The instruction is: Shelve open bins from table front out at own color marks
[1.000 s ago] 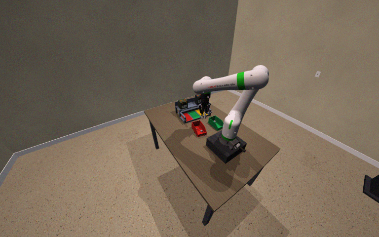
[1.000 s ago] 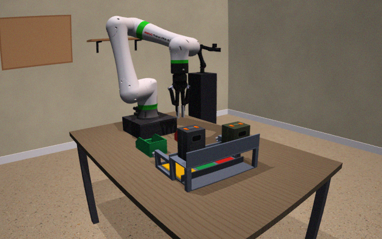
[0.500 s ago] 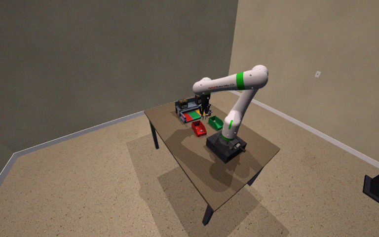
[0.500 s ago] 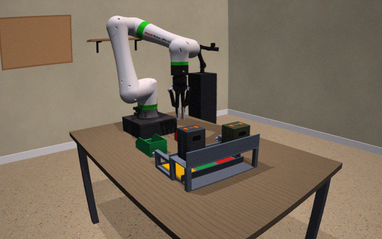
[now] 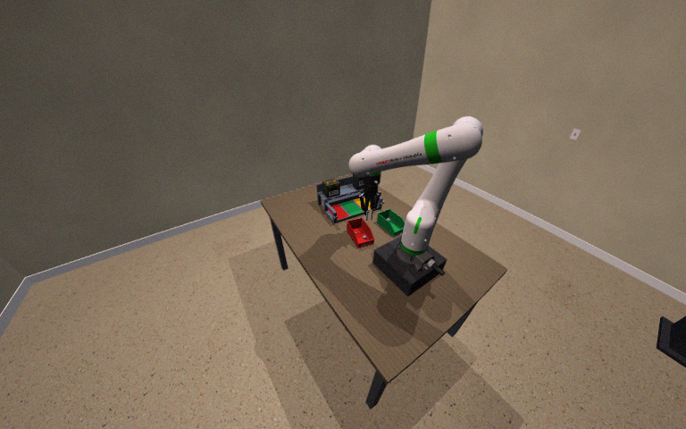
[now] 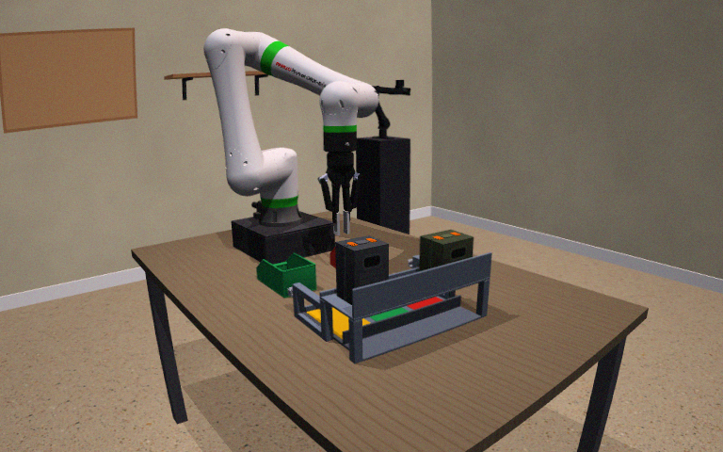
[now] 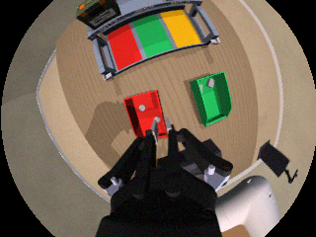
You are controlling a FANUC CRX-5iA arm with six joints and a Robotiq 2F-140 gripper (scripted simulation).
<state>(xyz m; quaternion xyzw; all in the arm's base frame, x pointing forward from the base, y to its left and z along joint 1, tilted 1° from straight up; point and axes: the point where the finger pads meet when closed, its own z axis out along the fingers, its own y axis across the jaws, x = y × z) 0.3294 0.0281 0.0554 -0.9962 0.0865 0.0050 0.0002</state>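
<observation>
Now: the red bin 12 cm below my hand and 5 cm to the left of it. The rest, counted from my hand: green bin 18 cm to the right, 12 cm below, 2 cm behind; olive box 39 cm ahead, 3 cm to the left; black box 37 cm ahead, 20 cm to the right, 1 cm above.
</observation>
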